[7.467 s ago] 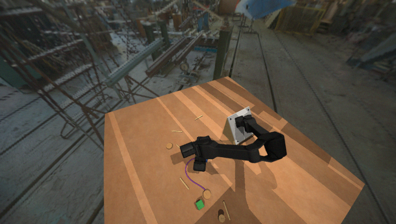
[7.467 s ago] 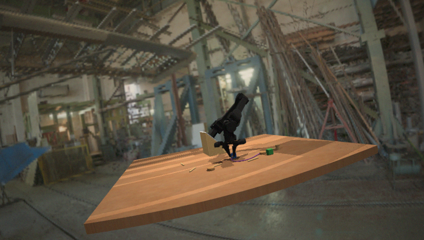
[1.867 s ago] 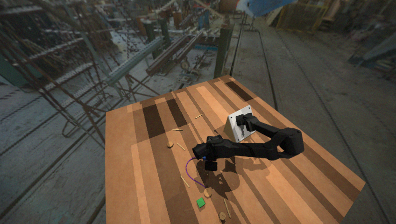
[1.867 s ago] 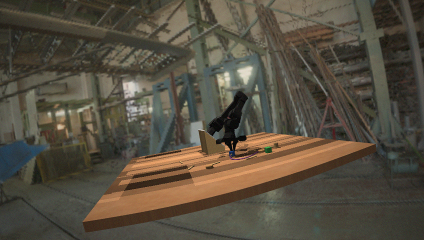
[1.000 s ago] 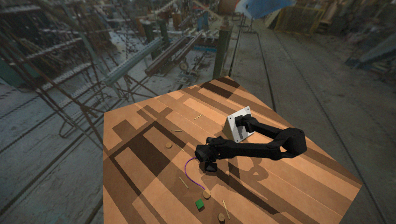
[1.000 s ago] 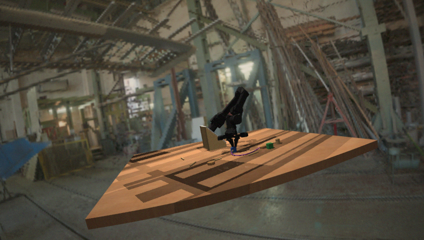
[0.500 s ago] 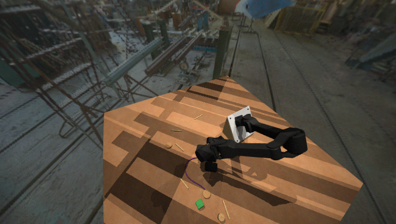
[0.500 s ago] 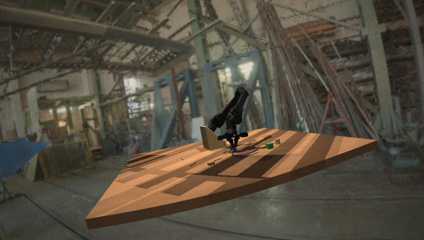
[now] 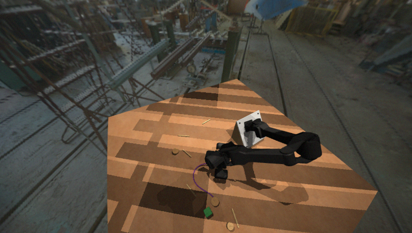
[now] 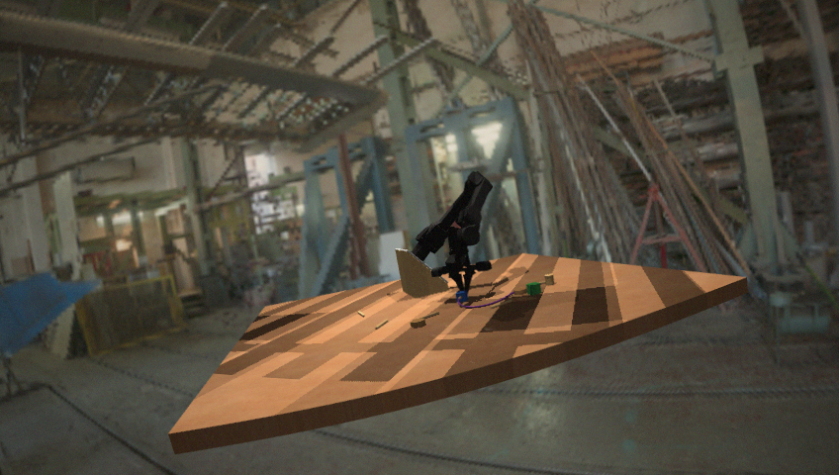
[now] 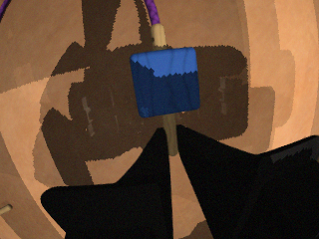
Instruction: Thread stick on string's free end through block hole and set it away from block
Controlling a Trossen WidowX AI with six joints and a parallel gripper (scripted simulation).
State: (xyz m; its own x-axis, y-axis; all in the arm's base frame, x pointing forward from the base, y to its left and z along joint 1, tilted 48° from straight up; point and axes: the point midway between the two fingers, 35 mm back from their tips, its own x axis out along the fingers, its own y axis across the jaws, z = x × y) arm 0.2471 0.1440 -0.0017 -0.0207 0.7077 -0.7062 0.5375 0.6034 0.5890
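Now: the blue block 30 mm ahead of my gripper tip, 20 mm to the right of it and 10 mm above it. The rest, counted from my gripper tip: round wooden button: 110 mm ahead, 150 mm to the left; then green cube: 160 mm ahead, 170 mm to the left, 10 mm above; then thin stick: 30 mm ahead, 20 mm to the right, 10 mm above.
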